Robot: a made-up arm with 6 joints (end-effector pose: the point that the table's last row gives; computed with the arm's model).
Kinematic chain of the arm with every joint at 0, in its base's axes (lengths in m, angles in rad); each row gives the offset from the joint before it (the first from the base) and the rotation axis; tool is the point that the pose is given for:
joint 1: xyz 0 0 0.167 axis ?
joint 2: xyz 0 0 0 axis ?
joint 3: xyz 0 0 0.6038 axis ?
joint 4: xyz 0 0 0 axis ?
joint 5: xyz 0.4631 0 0 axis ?
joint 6: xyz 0 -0.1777 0 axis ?
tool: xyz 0 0 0
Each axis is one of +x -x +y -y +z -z.
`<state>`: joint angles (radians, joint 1 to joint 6).
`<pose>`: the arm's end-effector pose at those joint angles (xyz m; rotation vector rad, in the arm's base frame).
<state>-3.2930 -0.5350 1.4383 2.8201 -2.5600 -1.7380</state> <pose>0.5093 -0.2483 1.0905 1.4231 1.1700 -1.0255</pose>
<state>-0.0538 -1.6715 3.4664 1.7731 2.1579 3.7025</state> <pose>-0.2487 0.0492 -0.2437 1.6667 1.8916 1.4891</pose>
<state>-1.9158 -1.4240 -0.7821 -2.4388 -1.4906 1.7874</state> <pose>0.1809 0.1025 0.4406 -0.9096 -0.7432 -0.1918</pose>
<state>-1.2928 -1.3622 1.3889 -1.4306 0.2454 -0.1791</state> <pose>-0.2851 0.9086 0.6310 -0.6230 -1.6867 1.3077</pose>
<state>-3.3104 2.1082 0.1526 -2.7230 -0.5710 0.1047</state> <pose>-0.3012 -0.1134 -0.5442 -0.3829 1.7603 0.1153</pose>
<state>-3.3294 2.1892 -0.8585 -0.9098 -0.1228 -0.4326</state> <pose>0.0029 0.1105 -0.0868 -1.7883 0.2694 -0.1863</pose>
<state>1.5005 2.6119 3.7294 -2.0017 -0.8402 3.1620</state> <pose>-0.0282 0.6566 -0.0084 0.2064 -2.2263 0.6511</pose>
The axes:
joint 1: +z
joint 2: +y
joint 3: -y
joint 4: -x
joint 5: -y
joint 6: -x

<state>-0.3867 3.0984 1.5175 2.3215 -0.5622 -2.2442</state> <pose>0.1859 0.0552 -0.9006 -0.1423 1.2558 -0.5944</pose>
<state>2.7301 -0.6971 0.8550 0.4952 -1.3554 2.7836</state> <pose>0.4873 -0.0421 1.0945 -1.1773 -2.5347 0.3211</pose>
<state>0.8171 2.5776 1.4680 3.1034 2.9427 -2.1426</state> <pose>0.2366 0.5116 -0.7550 0.2575 -1.9243 -0.6118</pose>
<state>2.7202 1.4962 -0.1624 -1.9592 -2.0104 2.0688</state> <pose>-0.3904 0.1013 -0.2349 0.0845 -1.4261 -1.8442</pose>
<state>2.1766 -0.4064 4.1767 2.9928 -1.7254 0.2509</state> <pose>0.0106 -0.3239 0.2590 1.5878 2.5448 0.3672</pose>
